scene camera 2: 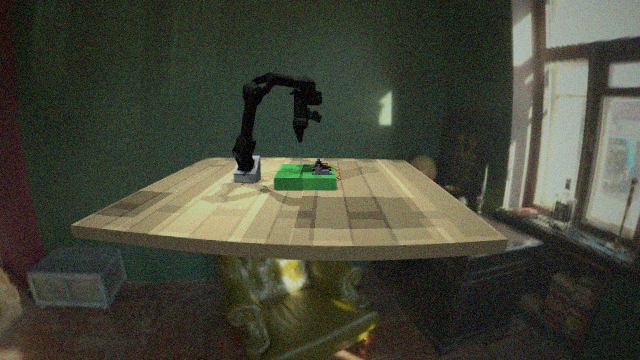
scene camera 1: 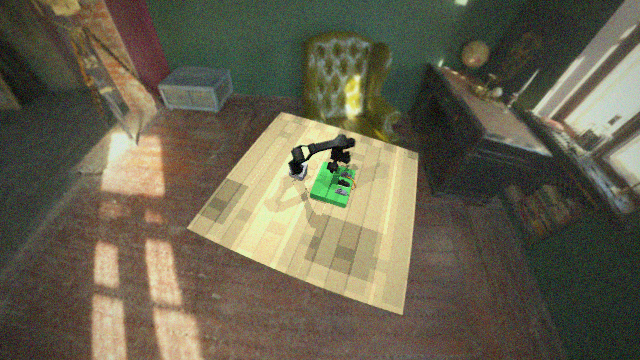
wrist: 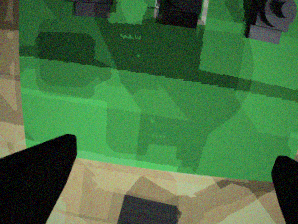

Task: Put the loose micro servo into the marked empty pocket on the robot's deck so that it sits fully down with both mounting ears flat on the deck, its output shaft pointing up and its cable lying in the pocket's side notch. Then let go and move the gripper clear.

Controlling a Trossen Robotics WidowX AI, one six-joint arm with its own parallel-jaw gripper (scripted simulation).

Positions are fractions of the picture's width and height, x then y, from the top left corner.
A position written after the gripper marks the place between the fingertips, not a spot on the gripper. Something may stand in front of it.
The gripper (wrist: 0.60, 0.70) is open and holds nothing. Also in view: a green robot deck (scene camera 2: 0.45, 0.49).
The green robot deck also shows in scene camera 1 (scene camera 1: 0.51, 0.51) and in the wrist view (wrist: 0.70, 0.45).
